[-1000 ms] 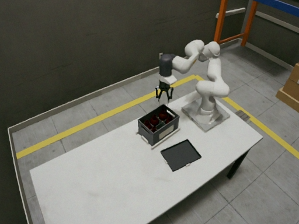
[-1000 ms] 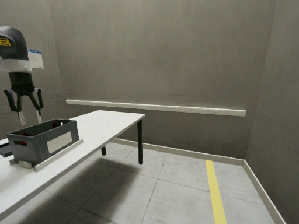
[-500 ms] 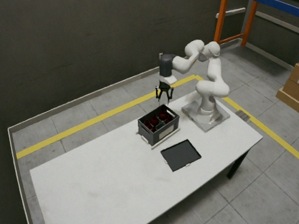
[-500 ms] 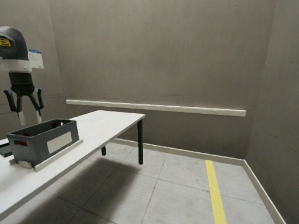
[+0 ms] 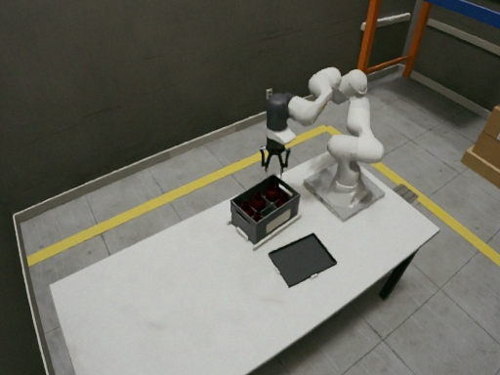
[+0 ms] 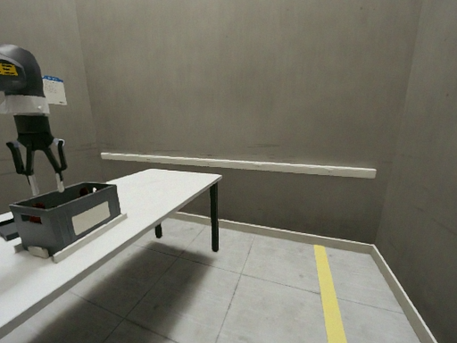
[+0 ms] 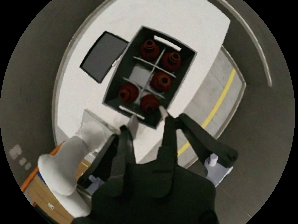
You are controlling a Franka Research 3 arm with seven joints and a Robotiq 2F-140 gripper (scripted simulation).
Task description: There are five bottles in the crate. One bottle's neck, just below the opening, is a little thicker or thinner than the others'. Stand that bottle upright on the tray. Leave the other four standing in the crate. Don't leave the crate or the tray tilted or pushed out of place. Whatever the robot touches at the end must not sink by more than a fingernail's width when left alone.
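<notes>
Now: the dark grey crate 9 cm ahead of my hand, 5 cm to the left of it and 16 cm below it. Round my hand: flat black tray 8 cm ahead, 34 cm to the left, 23 cm below.
</notes>
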